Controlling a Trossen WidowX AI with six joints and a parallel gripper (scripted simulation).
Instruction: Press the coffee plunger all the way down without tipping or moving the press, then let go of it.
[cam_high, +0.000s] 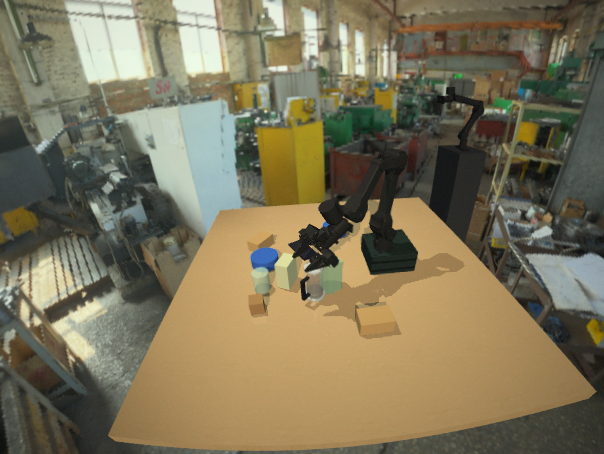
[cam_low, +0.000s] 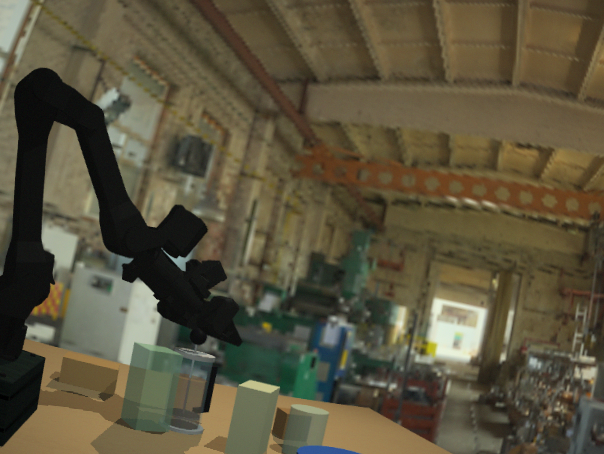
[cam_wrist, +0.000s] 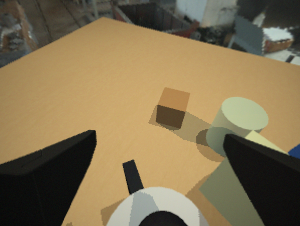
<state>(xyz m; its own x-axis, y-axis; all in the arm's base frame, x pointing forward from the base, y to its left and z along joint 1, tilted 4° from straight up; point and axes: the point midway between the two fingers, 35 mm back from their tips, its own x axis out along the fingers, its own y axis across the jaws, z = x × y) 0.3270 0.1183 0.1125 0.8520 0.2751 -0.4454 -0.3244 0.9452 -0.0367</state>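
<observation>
Right now my gripper tip is 40 mm past the coffee press, 10 mm to the left of it and 90 mm above it. The rest, counted from my gripper tip: pale green block (120 mm behind, 40 mm to the right, 100 mm below); cream block (40 mm ahead, 110 mm to the right, 110 mm below); dark flat tile (50 mm behind, 310 mm to the right, 160 mm below).
</observation>
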